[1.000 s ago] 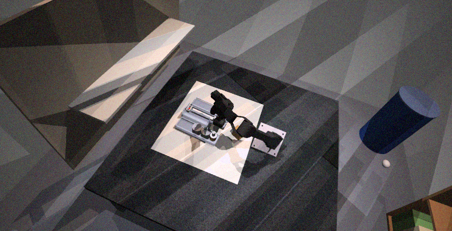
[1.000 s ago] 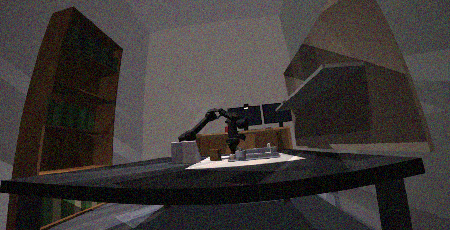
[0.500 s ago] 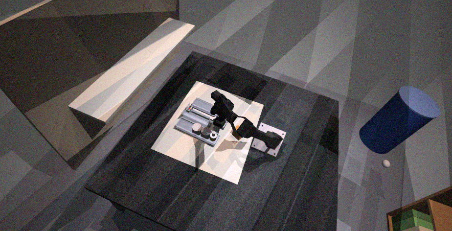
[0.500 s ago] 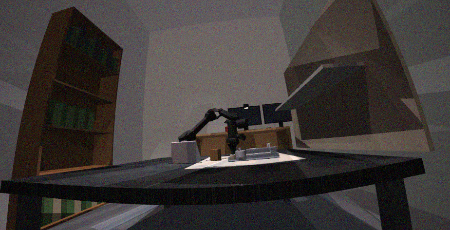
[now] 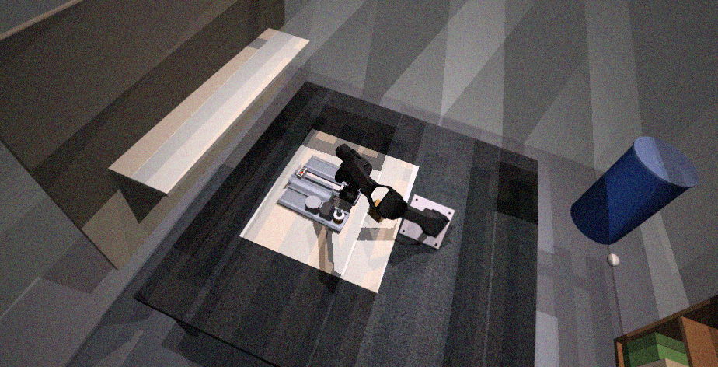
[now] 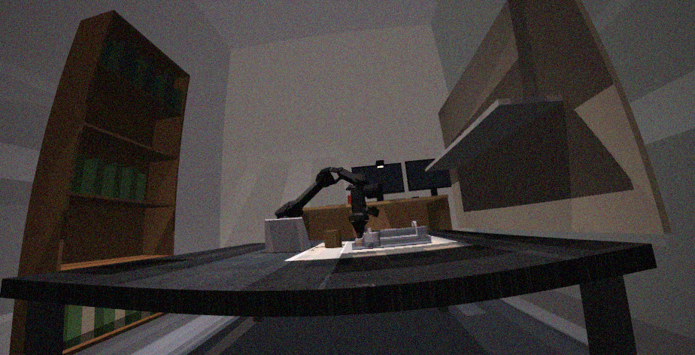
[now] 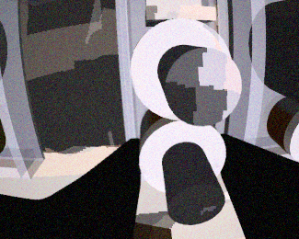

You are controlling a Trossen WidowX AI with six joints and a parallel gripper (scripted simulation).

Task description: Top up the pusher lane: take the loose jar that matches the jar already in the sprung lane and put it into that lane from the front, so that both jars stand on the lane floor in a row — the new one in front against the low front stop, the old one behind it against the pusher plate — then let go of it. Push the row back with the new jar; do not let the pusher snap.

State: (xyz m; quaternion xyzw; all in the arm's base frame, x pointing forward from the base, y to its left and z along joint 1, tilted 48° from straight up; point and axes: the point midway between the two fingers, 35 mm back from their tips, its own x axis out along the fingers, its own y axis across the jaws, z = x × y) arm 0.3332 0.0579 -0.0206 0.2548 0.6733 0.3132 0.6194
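My gripper tip is 120 mm past the brown box, 20 mm to the right of it and 10 mm below it. Round my gripper tip: long shelf (510 mm ahead, 80 mm to the left, 340 mm above); then grey lane rack (140 mm ahead, 30 mm to the left, 10 mm below).
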